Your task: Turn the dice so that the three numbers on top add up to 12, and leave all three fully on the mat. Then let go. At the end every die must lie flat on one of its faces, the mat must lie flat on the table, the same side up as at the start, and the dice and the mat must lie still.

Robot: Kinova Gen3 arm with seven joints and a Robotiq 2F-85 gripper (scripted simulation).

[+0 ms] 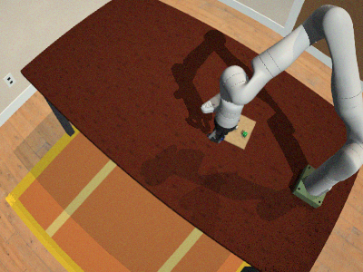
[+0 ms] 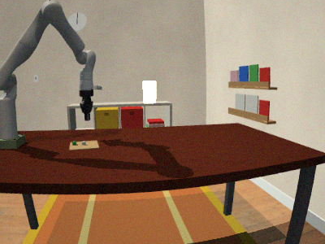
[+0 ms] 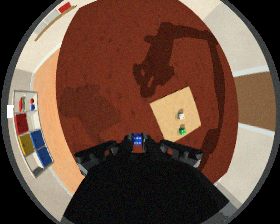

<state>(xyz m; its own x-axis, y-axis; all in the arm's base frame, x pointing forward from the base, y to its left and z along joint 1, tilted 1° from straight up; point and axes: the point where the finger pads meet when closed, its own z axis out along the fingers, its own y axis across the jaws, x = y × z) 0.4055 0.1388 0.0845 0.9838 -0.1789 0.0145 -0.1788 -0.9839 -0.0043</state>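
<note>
Now: hand 130 mm to the left of the white die and 110 mm above it. Round my hand: green die: 130 mm to the right, 110 mm below, 50 mm behind; tan mat: 130 mm to the right, 120 mm below; blue die: 10 mm below.
</note>
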